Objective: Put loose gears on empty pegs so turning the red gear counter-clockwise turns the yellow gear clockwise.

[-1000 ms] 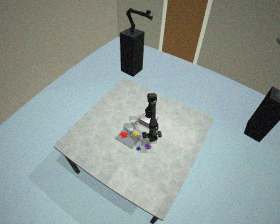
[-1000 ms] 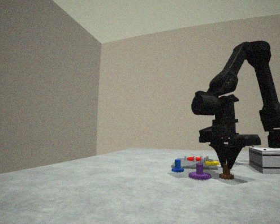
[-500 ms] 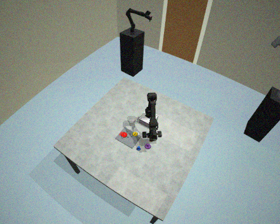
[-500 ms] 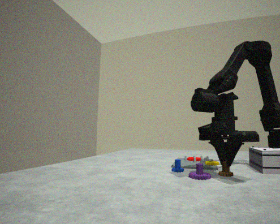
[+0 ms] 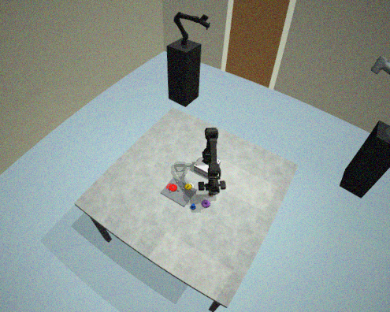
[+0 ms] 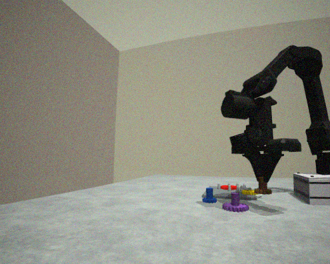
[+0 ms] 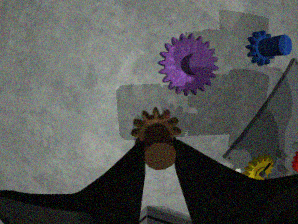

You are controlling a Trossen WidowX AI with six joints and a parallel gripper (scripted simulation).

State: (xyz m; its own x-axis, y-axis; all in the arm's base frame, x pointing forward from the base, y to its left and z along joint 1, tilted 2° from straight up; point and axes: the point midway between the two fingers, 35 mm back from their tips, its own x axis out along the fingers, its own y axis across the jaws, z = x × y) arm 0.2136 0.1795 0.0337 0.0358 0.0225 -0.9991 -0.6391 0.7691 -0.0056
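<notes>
Now: the red gear 260 mm to the right of my gripper tip, 110 mm ahead of it and 50 mm below it. The rest, counted from my gripper tip: brown gear: 10 mm below; blue gear: 140 mm ahead, 50 mm to the right, 50 mm below; purple gear: 70 mm ahead, 50 mm below, 10 mm to the left.
</notes>
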